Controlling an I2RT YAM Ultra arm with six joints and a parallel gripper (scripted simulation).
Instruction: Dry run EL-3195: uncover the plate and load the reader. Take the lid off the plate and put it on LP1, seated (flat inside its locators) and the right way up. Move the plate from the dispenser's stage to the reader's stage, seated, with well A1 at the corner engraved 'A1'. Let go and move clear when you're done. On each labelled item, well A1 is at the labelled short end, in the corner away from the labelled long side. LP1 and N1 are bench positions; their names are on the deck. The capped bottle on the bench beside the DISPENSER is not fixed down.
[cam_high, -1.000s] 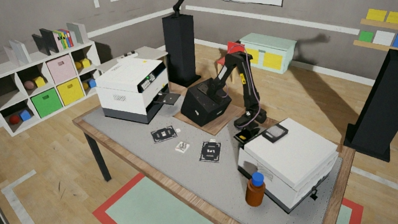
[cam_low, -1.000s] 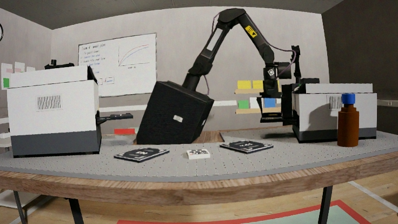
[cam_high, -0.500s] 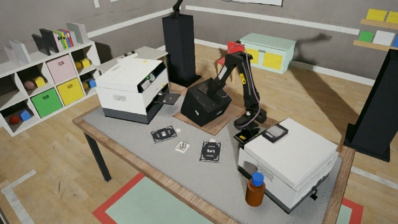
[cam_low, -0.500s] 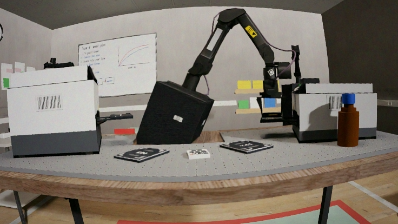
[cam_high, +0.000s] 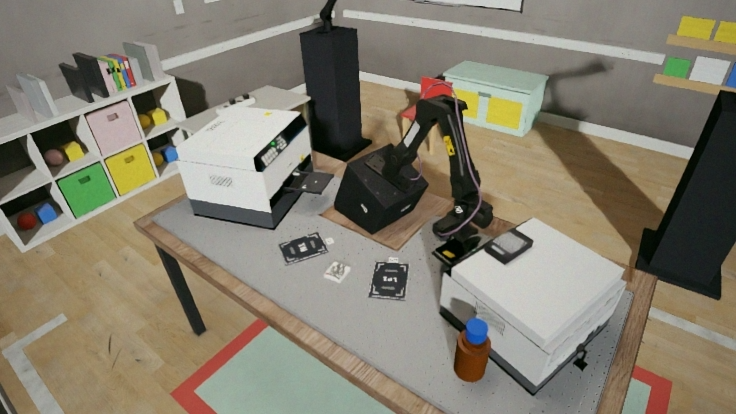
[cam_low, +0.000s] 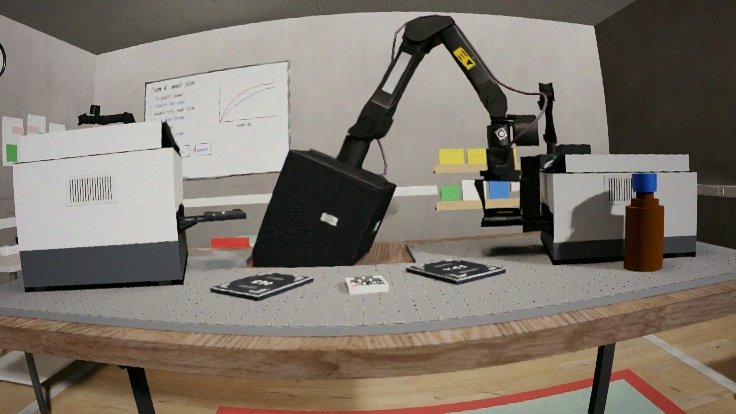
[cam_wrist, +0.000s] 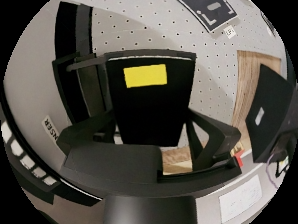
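Now: hand right at the black lid. Also, from my hand: white well plate (10 mm below); capped bottle (340 mm ahead, 200 mm to the left, 20 mm above).
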